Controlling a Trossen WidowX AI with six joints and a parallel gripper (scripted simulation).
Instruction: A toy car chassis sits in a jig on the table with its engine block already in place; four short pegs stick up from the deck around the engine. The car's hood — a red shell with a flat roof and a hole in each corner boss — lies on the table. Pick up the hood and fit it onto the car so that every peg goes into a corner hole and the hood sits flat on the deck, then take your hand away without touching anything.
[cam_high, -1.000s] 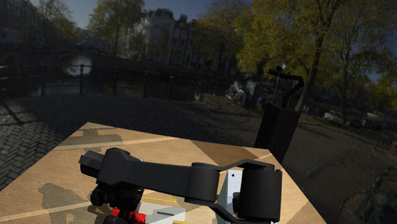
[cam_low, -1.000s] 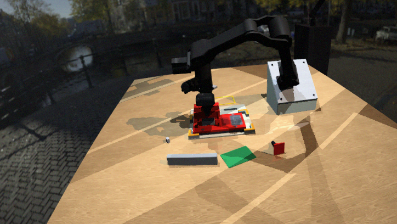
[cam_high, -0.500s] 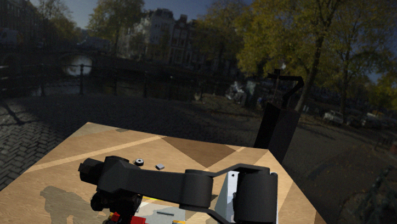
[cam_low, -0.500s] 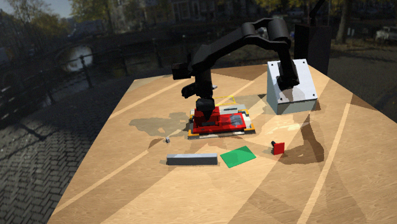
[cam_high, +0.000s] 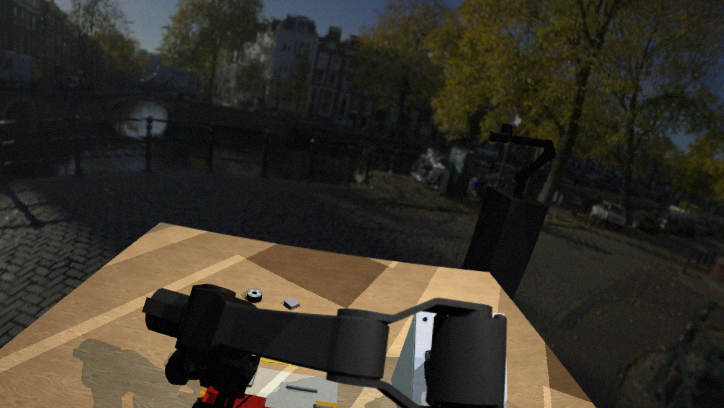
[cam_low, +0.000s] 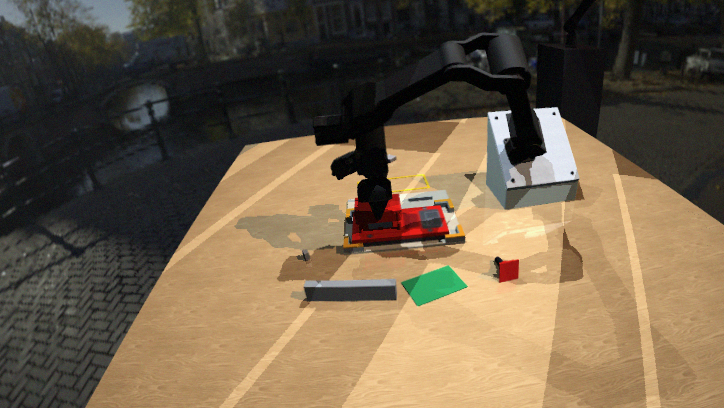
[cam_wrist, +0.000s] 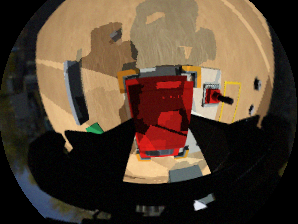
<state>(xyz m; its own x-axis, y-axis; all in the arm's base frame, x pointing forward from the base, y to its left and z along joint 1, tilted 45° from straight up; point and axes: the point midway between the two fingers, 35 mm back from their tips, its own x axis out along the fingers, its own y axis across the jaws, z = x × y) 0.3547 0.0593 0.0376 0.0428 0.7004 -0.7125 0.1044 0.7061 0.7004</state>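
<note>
The grey engine block is 1 cm to the left of my gripper tip and 3 cm below it. From my gripper tip the other things lie so: grey bar: 8 cm ahead, 19 cm to the left, 4 cm below; red hood: 1 cm above; grey cube: 16 cm ahead, 6 cm to the left, 5 cm below.
</note>
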